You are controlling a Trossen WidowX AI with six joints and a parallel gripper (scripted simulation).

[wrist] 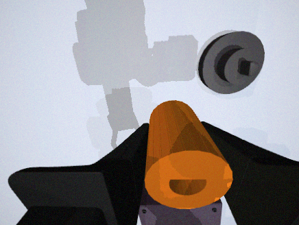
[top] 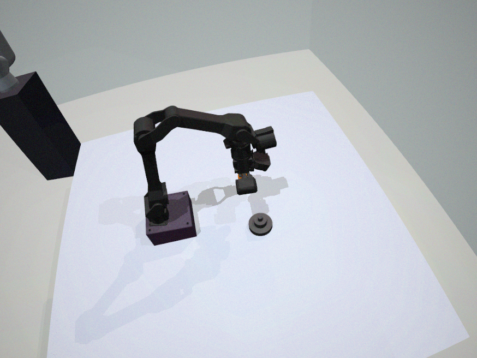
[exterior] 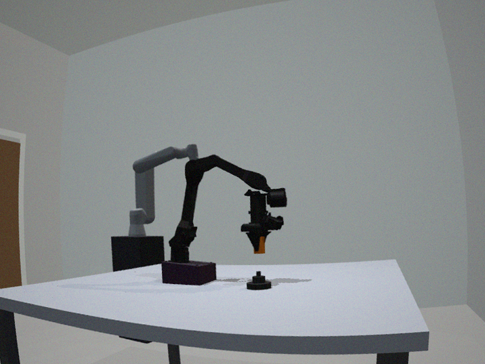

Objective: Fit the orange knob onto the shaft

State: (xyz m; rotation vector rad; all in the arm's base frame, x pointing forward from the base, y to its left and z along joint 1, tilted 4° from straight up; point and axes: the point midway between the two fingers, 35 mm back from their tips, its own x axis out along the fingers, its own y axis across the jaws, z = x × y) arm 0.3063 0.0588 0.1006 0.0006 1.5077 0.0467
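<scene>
Right now my gripper tip is 40 mm short of the pedestal, 100 mm to the left of it and 90 mm above it. The rest, counted from my gripper tip: orange knob: 20 mm above.
</scene>
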